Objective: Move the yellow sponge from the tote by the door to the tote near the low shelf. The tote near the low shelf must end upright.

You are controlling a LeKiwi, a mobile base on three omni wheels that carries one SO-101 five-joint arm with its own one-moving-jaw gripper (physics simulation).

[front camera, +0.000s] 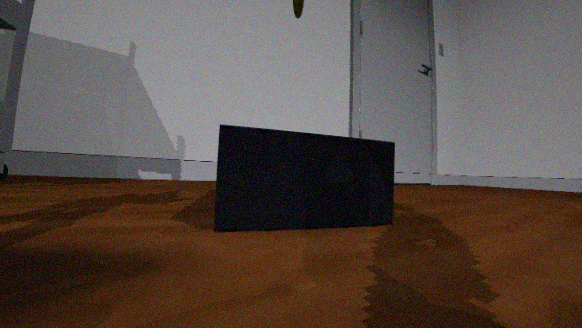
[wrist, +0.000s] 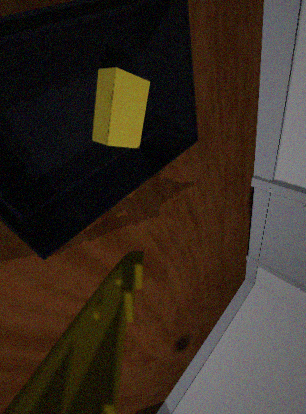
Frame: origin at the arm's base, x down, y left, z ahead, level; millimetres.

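Seen in the pictures: hand at its tool point: [front camera: 298,14] [wrist: 143,264].
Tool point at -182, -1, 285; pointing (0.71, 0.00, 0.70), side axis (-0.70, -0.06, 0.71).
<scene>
Offsets run from my tool point to a thing's middle, as dx, dy, dz. "spot": to the spot under its first point. Level surfaces: height alone.
A dark tote @(+222, +11, +107) [front camera: 305,182] [wrist: 172,125] stands upright on the floor, in the middle of the front camera view and at the upper left of the wrist view. The yellow sponge @(+246, +7, +170) [wrist: 127,111] lies inside it, near its right side in the wrist view; the tote's wall hides it from the front camera. My gripper [wrist: 137,260] is open and empty, with one notched yellow jaw showing in the wrist view. Its tip is apart from the tote, below it in the picture. A dim yellow jaw tip [front camera: 298,9] hangs above the tote in the front camera view.
Brown floor @(dx +272) [front camera: 300,280] [wrist: 165,280] surrounds the tote. Behind it are a pale wall [front camera: 250,75] and a door [front camera: 395,90] with a dark handle @(spot: -659, -1050, +1184) [front camera: 425,69]. A grey upright edge [front camera: 17,85] stands at the far left. Pale wall and baseboard [wrist: 212,345] run along the wrist view's right side.
</scene>
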